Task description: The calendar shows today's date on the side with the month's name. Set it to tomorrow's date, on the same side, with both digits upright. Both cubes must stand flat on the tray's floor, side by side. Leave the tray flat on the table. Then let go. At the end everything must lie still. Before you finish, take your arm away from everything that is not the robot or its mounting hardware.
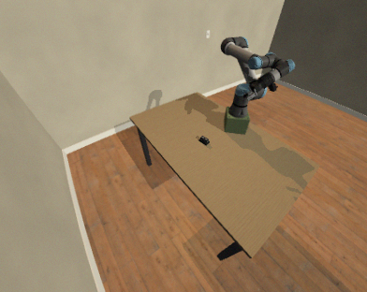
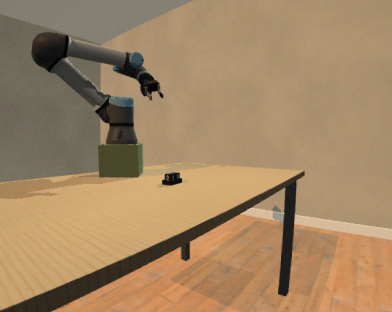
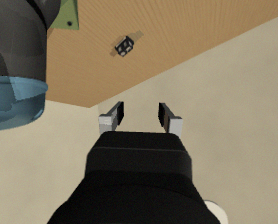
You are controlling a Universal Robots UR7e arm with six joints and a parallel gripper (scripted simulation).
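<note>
Right now my hand is 37 cm above the black calendar tray, 20 cm short of it and 15 cm to the left of it.
</note>
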